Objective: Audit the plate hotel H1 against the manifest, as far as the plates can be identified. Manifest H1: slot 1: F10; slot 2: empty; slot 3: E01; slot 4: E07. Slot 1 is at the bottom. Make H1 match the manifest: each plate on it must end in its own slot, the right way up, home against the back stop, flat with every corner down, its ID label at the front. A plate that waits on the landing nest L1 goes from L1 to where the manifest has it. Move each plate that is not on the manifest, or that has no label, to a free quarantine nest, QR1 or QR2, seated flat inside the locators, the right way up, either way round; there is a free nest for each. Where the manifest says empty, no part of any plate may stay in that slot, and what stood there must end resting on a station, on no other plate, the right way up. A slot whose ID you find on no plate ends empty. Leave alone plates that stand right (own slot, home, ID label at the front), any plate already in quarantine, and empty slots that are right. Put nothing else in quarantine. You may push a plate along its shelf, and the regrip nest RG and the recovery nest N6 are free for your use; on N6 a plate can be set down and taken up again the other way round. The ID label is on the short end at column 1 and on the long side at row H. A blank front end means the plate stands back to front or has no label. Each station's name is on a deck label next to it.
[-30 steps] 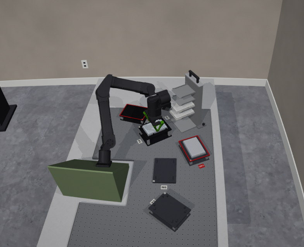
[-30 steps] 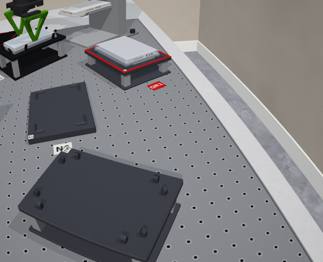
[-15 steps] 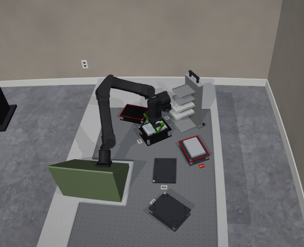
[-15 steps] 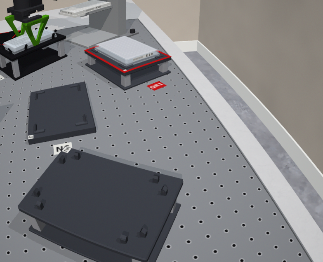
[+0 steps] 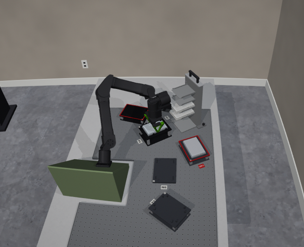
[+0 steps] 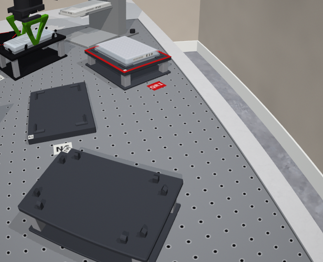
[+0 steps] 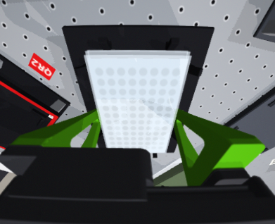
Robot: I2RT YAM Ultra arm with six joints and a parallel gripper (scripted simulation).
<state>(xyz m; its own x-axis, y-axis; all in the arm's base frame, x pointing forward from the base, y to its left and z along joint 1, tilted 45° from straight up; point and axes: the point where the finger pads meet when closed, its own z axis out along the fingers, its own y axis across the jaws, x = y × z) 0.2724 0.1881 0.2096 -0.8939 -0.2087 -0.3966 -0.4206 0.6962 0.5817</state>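
Right now the black regrip nest RG is 10 mm below my hand. Also, from my hand: clear well plate: 210 mm ahead, 160 mm to the right, 20 mm below; then H1 deck label: 150 mm to the left, 80 mm ahead, 70 mm below; then red-rimmed nest QR2: 180 mm to the left, 120 mm behind, 30 mm below.
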